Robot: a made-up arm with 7 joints.
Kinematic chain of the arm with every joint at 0, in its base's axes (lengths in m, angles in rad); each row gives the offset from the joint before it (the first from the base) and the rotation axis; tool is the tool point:
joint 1: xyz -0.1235 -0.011 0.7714 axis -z
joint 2: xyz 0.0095 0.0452 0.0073 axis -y
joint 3: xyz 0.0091 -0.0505 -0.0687 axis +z
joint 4: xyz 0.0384 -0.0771 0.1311 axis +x
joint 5: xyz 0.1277 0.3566 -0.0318 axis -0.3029 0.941 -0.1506
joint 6: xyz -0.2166 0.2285 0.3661 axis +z
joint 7: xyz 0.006 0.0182 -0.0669 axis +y
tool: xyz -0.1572 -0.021 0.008
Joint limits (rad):
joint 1: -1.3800..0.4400
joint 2: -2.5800..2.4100
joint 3: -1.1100..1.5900
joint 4: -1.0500..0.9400
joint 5: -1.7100..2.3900
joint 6: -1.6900..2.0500
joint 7: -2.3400..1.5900
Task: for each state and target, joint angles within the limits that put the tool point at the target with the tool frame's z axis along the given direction. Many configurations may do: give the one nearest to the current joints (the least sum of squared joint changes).
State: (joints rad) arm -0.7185 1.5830 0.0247 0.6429 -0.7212 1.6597 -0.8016
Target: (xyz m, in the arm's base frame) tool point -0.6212 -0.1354 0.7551 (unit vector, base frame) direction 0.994 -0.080 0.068
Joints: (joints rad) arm -0.7649 1.3882 0.0053 0.8476 -0.6412 1.7731 -1.3558
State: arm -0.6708 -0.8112 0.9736 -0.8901 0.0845 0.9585 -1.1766
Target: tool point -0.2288 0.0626 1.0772 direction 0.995 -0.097 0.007
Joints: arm -0.4095 -1.6216 0.7585 -0.5007 -0.6501 1.6269 -0.5603
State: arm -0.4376 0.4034 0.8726 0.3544 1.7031 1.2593 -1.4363
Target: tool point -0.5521 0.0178 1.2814 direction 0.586 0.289 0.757
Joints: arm -0.7404 0.2892 0.9603 0.5472 1.0266 1.0133 -0.8604
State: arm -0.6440 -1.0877 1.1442 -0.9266 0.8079 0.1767 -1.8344
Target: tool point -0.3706 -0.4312 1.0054 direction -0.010 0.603 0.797
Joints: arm -1.3800 -1.1918 1.4705 -1.0500 0.9162 0.9657 -1.0326
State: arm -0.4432 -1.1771 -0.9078 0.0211 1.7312 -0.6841 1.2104
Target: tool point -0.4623 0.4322 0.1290 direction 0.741 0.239 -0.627
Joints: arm -1.0019 -1.1584 -0.4805 -0.5072 1.1417 -0.7544 0.4493
